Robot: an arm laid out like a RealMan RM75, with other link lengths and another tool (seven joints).
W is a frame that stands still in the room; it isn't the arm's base.
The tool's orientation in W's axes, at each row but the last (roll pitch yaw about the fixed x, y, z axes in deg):
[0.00 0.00 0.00]
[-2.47 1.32 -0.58]
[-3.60 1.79 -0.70]
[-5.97 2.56 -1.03]
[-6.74 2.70 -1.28]
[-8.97 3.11 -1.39]
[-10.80 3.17 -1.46]
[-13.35 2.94 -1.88]
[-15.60 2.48 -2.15]
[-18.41 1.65 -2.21]
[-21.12 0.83 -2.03]
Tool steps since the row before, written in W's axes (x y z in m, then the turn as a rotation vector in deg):
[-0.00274 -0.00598 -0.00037 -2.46 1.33 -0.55]
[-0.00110 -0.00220 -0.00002 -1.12 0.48 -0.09]
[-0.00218 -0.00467 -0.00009 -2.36 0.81 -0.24]
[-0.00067 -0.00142 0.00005 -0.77 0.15 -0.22]
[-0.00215 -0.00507 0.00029 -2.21 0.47 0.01]
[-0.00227 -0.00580 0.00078 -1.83 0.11 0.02]
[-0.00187 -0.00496 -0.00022 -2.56 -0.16 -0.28]
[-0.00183 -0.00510 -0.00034 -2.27 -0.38 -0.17]
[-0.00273 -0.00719 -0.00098 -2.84 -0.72 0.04]
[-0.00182 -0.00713 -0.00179 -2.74 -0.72 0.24]
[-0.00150 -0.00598 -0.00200 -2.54 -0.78 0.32]
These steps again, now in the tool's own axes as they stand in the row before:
[-0.00274 -0.00598 -0.00037 -2.46 1.33 -0.55]
[-0.00108 -0.00221 -0.00014 -1.12 0.47 -0.10]
[-0.00212 -0.00468 -0.00045 -2.36 0.80 -0.26]
[-0.00065 -0.00143 -0.00013 -0.76 0.16 -0.24]
[-0.00205 -0.00510 -0.00041 -2.22 0.43 -0.04]
[-0.00217 -0.00589 -0.00026 -1.83 0.08 -0.07]
[-0.00173 -0.00486 -0.00125 -2.54 -0.14 -0.46]
[-0.00164 -0.00492 -0.00160 -2.24 -0.38 -0.38]
[-0.00241 -0.00673 -0.00301 -2.81 -0.77 -0.30]
[-0.00149 -0.00625 -0.00401 -2.72 -0.83 -0.11]
[-0.00126 -0.00490 -0.00406 -2.52 -0.91 -0.05]

